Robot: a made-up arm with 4 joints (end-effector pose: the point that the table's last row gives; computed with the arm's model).
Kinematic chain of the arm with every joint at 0, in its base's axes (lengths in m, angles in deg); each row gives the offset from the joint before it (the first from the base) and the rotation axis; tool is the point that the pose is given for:
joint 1: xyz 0 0 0.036 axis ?
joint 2: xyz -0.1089 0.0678 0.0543 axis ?
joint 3: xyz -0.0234 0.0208 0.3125 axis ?
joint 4: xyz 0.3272 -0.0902 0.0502 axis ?
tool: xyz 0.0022 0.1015 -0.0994
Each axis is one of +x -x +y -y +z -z.
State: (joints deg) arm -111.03 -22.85 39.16 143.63
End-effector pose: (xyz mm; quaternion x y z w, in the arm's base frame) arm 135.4 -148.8 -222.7 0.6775 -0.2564 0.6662 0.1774
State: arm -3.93 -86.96 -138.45 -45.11
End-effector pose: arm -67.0 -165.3 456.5 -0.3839 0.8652 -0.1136 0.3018
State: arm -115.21 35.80 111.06 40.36
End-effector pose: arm 271.8 343.2 -257.9 -0.3287 -0.7499 0.5600 0.1264
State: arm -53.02 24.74 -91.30 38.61
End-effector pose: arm 446.8 196.6 74.7 -0.5823 -0.0263 0.1961 0.7886
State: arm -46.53 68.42 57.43 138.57
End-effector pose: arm 180.8 400.9 134.4 -0.3021 0.7127 -0.4187 0.4749
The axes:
joint 1: -y
joint 2: +z
joint 3: +x
joint 4: -z

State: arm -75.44 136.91 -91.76 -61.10
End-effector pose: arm 332.1 235.2 378.6 -0.0274 -0.4155 0.8904 0.1836
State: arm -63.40 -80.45 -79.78 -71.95
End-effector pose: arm 320.1 -143.5 321.0 -0.1600 0.9320 0.0320 0.3237
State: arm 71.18 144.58 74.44 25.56
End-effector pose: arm -474.9 214.7 -260.0 -0.3571 0.2549 0.5883 0.6793
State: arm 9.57 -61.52 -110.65 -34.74
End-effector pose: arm -75.8 -161.1 418.1 -0.5360 0.5641 -0.1771 0.6026
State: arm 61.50 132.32 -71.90 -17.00
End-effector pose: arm -435.0 288.0 -43.5 0.6691 0.5358 -0.5104 0.0696
